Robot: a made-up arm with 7 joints. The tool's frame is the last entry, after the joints. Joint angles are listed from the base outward.
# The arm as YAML. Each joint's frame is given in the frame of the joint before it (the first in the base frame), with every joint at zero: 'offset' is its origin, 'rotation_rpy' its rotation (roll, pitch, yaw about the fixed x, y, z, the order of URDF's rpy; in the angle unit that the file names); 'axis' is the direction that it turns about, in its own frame. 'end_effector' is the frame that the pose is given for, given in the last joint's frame.
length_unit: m
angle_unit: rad
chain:
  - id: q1
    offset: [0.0, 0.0, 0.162]
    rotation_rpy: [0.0, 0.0, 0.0]
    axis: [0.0, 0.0, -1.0]
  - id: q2
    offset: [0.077, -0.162, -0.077]
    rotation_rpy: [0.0, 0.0, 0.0]
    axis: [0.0, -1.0, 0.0]
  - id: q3
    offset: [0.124, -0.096, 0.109]
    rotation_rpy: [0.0, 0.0, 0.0]
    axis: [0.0, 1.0, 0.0]
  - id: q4
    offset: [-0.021, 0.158, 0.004]
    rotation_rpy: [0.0, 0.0, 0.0]
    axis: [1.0, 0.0, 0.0]
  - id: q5
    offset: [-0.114, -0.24, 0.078]
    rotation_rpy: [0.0, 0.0, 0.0]
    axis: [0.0, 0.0, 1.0]
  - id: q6
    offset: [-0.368, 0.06, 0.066]
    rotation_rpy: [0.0, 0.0, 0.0]
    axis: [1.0, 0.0, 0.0]
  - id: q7
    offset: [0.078, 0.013, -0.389]
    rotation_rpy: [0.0, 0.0, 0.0]
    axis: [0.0, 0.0, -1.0]
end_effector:
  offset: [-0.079, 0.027, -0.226]
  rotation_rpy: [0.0, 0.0, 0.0]
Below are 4 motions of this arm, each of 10 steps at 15 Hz.
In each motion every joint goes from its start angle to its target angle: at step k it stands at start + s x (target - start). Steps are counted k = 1, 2, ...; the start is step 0. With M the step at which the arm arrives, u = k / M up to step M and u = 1 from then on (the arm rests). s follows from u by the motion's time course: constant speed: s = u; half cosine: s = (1 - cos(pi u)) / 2; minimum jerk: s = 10 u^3 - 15 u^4 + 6 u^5.
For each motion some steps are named. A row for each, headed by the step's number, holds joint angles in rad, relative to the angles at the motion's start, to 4 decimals.
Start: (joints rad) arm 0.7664 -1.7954 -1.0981 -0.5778 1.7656 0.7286 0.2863
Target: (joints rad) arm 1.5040 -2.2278 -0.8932 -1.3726 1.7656 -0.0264 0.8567
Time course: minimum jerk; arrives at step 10
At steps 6, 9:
6: 0.5035 -0.2951 0.1399 -0.5425 0.0000 -0.5153 0.3893
9: 0.7313 -0.4287 0.2031 -0.7880 0.0000 -0.7485 0.5655

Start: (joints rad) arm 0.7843 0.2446 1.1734 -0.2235 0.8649 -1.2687 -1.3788
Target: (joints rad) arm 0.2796 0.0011 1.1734 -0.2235 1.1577 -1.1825 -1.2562
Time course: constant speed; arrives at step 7
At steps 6, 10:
6: -0.4326 -0.2087 0.0000 0.0000 0.2510 0.0739 0.1051
10: -0.5047 -0.2435 0.0000 0.0000 0.2928 0.0862 0.1226

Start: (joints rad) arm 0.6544 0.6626 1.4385 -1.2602 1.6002 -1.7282 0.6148
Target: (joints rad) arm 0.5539 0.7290 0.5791 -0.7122 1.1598 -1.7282 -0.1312
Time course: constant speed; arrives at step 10
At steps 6, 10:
6: -0.0603 0.0398 -0.5156 0.3288 -0.2642 0.0000 -0.4476
10: -0.1005 0.0664 -0.8594 0.5480 -0.4404 0.0000 -0.7460

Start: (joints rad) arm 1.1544 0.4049 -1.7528 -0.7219 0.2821 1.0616 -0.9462
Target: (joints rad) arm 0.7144 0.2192 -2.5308 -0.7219 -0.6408 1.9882 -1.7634
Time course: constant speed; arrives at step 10
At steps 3, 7, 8, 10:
3: -0.1320 -0.0557 -0.2334 0.0000 -0.2769 0.2780 -0.2452
7: -0.3080 -0.1300 -0.5446 0.0000 -0.6460 0.6486 -0.5720
8: -0.3520 -0.1486 -0.6224 0.0000 -0.7383 0.7413 -0.6538
10: -0.4400 -0.1857 -0.7780 0.0000 -0.9229 0.9266 -0.8172

